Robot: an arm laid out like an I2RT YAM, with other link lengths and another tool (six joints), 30 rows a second.
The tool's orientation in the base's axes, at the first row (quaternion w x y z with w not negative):
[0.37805 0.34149 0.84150 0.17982]
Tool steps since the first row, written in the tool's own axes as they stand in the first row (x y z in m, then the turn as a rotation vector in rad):
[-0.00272 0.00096 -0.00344 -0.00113 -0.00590 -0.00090]
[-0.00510 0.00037 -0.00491 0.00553 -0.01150 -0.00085]
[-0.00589 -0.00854 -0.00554 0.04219 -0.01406 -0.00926]
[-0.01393 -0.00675 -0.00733 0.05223 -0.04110 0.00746]
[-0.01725 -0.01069 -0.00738 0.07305 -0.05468 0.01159]
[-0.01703 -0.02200 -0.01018 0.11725 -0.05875 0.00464]
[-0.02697 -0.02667 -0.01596 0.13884 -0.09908 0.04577]
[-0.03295 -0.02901 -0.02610 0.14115 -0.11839 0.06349]
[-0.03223 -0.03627 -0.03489 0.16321 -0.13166 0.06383]
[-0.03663 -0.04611 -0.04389 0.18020 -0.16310 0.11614]
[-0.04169 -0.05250 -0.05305 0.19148 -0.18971 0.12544]
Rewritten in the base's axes. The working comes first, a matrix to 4 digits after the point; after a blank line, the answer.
The tool's axes in the first row as the columns of a matrix, in the base's axes (used below as rounded here):
[-0.4809 0.4388 0.7591]
[0.7107 0.7021 0.0444]
[-0.5134 0.5608 -0.6495]

[-0.00088 -0.00141 0.00417 -0.00273 -0.00499 -0.00214]
[-0.00111 -0.00358 0.00601 -0.00835 -0.00418 -0.00874]
[-0.00512 -0.01043 0.00183 -0.03349 0.01970 -0.02353]
[-0.00183 -0.01496 0.00813 -0.03749 0.00859 -0.05471]
[-0.00200 -0.02009 0.00765 -0.05033 0.01404 -0.07570]
[-0.00919 -0.02800 0.00302 -0.07864 0.04229 -0.09616]
[-0.01085 -0.03860 0.00926 -0.07550 0.03114 -0.15657]
[-0.01670 -0.04494 0.01760 -0.07163 0.02001 -0.18010]
[-0.02690 -0.04992 0.01887 -0.08781 0.02639 -0.19908]
[-0.03593 -0.06036 0.02145 -0.07006 0.01871 -0.25941]
[-0.04326 -0.06884 0.02642 -0.08011 0.00846 -0.28617]

